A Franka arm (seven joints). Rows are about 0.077 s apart.
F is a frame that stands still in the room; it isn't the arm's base.
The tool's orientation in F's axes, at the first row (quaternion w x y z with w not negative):
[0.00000, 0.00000, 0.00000, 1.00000]
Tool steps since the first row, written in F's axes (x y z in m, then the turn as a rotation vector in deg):
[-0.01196, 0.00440, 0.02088, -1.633, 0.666, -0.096]
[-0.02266, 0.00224, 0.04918, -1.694, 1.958, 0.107]
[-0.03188, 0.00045, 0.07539, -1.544, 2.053, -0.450]
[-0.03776, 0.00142, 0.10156, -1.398, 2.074, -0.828]
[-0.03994, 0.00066, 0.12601, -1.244, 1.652, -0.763]
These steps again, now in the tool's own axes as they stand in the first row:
[0.01196, -0.00440, 0.02088, 1.633, -0.666, -0.096]
[0.02266, -0.00224, 0.04918, 1.694, -1.958, 0.107]
[0.03188, -0.00045, 0.07539, 1.544, -2.053, -0.450]
[0.03776, -0.00142, 0.10156, 1.398, -2.074, -0.828]
[0.03994, -0.00066, 0.12601, 1.244, -1.652, -0.763]

